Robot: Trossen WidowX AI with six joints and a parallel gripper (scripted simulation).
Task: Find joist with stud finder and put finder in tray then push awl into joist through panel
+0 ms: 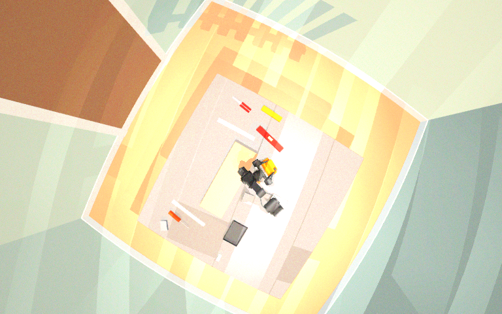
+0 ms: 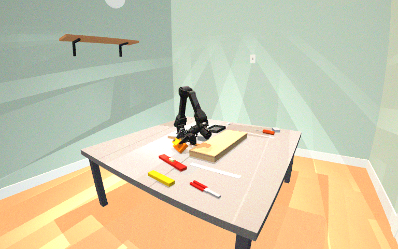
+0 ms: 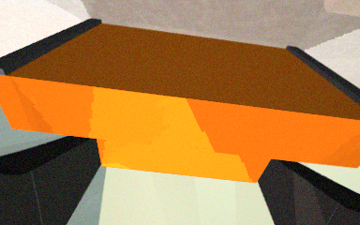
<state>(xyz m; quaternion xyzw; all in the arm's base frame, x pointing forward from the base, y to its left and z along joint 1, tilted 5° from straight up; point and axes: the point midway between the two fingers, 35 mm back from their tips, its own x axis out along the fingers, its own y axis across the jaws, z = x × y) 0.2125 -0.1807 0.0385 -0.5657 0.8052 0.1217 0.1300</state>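
My gripper tip is 10 mm to the right of the stud finder, 10 mm past it and 10 mm above it. Round my gripper tip: grey block: 280 mm to the left, 40 mm below, 20 mm behind; awl: 140 mm to the left, 60 mm below, 10 mm behind; red level: 150 mm to the right, 120 mm ahead, 50 mm below.
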